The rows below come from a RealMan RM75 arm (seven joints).
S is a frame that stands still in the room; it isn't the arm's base.
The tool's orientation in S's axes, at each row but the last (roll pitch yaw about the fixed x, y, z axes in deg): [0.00, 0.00, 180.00]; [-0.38, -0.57, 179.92]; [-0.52, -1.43, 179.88]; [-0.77, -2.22, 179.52]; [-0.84, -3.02, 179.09]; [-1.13, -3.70, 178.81]
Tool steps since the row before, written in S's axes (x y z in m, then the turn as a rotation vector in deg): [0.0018, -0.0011, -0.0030, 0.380, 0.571, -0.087]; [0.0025, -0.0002, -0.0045, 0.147, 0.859, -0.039]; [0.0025, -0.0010, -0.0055, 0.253, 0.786, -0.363]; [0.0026, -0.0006, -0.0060, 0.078, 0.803, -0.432]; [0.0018, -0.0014, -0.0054, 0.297, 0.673, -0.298]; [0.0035, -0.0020, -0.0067, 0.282, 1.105, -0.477]
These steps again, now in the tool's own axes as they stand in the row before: [-0.0018, 0.0011, -0.0030, -0.380, -0.571, -0.087]; [-0.0025, 0.0002, -0.0045, -0.146, -0.859, -0.043]; [-0.0026, 0.0010, -0.0054, -0.260, -0.783, -0.364]; [-0.0028, 0.0007, -0.0059, -0.088, -0.798, -0.440]; [-0.0021, 0.0014, -0.0053, -0.302, -0.673, -0.292]; [-0.0040, 0.0021, -0.0064, -0.289, -1.101, -0.481]
